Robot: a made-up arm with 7 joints.
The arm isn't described. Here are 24 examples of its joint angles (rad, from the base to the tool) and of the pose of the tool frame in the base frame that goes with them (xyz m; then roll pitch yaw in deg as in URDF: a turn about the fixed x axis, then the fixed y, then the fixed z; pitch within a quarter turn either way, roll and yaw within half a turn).
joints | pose
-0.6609 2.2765 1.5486 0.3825 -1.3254 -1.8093 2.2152 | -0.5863 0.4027 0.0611 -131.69 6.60 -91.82
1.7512 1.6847 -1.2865 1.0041 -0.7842 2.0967 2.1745 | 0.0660 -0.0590 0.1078 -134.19 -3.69 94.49
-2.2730 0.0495 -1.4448 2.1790 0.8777 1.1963 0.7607 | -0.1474 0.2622 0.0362 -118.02 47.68 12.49
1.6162 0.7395 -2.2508 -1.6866 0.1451 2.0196 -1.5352 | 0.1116 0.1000 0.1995 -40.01 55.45 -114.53
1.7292 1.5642 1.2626 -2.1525 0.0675 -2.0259 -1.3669 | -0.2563 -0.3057 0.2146 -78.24 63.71 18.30
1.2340 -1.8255 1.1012 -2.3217 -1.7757 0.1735 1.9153 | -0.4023 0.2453 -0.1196 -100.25 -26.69 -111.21
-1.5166 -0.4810 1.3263 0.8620 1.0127 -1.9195 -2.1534 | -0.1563 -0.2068 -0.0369 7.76 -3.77 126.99
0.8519 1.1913 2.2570 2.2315 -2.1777 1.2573 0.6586 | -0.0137 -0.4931 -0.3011 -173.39 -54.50 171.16
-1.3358 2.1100 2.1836 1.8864 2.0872 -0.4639 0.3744 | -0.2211 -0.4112 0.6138 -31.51 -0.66 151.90
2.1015 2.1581 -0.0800 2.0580 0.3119 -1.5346 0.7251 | -0.1587 -0.0299 -0.0442 -133.33 3.36 -39.54
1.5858 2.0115 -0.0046 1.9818 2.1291 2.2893 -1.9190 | 0.4647 0.0219 0.1541 172.95 -16.25 -147.16
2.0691 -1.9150 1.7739 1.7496 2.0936 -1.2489 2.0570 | -0.8962 -0.3307 0.2631 33.47 -37.28 29.37
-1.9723 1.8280 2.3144 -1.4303 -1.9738 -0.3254 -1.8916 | -0.2216 0.3811 0.4390 94.97 -17.92 -150.84
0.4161 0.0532 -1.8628 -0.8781 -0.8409 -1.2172 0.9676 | 0.1463 -0.3285 0.2528 41.04 -10.57 132.65
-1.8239 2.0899 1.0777 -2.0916 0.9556 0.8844 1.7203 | 0.1819 0.7203 0.6075 68.13 32.03 -147.63
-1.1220 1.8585 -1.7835 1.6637 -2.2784 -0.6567 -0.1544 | -0.6171 -0.5297 0.3312 126.32 29.24 -24.71
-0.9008 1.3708 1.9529 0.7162 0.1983 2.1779 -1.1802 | -0.3733 0.4455 0.1729 -172.69 6.45 -87.43
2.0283 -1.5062 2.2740 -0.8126 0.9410 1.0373 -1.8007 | -0.1431 -0.5309 0.3382 -60.95 55.01 3.71
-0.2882 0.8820 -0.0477 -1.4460 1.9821 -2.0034 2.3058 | -0.5857 -0.7649 0.1892 143.29 -40.03 -8.58
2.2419 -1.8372 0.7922 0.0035 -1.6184 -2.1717 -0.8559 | -0.0794 -0.9600 0.3531 157.21 60.66 18.98
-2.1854 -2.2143 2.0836 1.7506 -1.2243 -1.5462 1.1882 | 0.7212 0.5059 0.1263 176.08 -27.15 174.66
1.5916 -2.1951 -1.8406 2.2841 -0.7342 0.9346 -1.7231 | -0.3039 -0.0681 0.4735 -16.78 12.20 75.78
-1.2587 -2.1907 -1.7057 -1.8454 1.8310 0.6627 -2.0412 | 0.4547 -0.0026 0.3541 141.41 -11.68 -100.17
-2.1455 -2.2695 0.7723 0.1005 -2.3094 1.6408 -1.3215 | 0.8266 -0.1221 0.2847 -71.02 -29.20 -177.10
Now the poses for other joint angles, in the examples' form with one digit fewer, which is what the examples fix.
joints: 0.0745 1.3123 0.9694 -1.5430 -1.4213 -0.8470 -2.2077
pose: 0.064 -0.197 0.204 23.7 72.0 -58.3
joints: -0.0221 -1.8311 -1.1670 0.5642 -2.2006 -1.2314 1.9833
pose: 0.278 0.762 -0.227 -137.0 -21.4 175.5
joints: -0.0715 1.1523 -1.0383 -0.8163 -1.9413 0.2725 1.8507
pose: -0.514 -0.231 0.068 -60.6 -3.9 -1.0
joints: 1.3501 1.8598 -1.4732 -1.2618 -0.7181 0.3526 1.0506
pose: -0.182 -0.278 0.066 -120.1 -10.3 62.9
